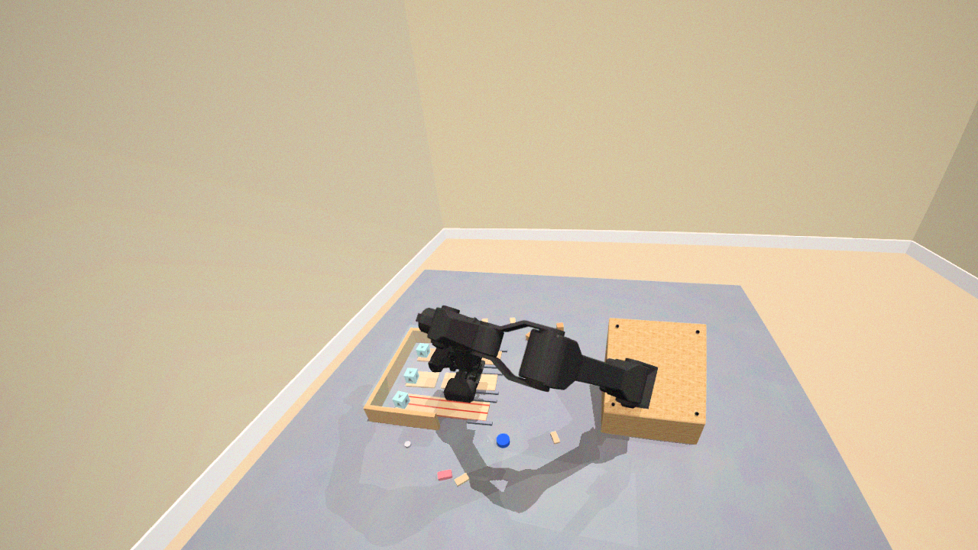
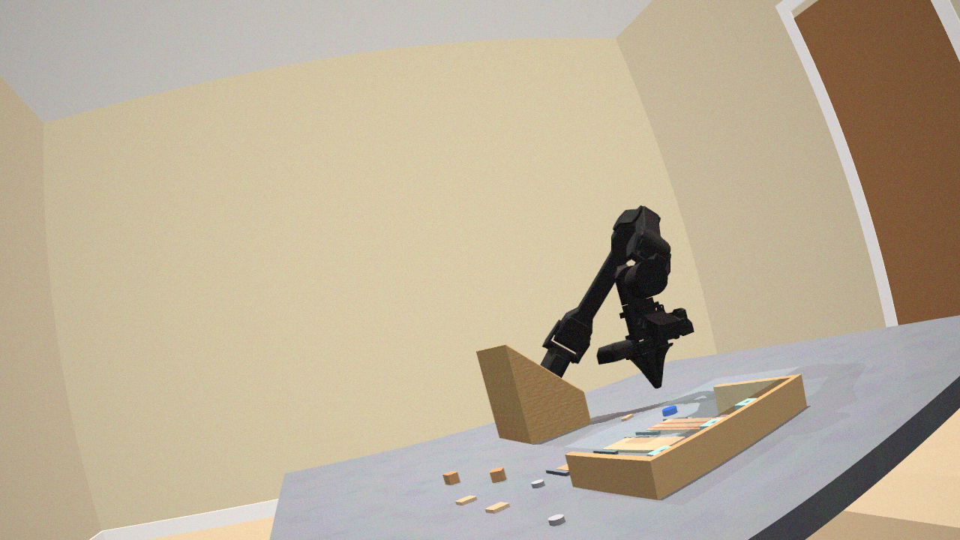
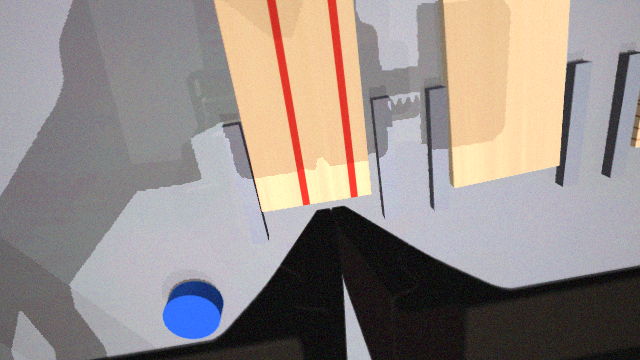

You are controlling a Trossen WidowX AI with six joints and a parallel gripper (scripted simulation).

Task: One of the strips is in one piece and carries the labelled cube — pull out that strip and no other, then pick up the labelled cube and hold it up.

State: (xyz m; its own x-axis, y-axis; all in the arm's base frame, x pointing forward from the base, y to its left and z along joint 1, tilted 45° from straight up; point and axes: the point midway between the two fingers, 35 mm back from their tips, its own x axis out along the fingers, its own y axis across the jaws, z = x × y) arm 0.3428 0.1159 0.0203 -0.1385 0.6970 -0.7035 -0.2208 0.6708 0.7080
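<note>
My gripper tip is now 90 mm short of the strip, 70 mm above it and 20 mm to the right of it. Also, from my gripper tip: blue disc 100 mm behind, 70 mm below, 60 mm to the left.
</note>
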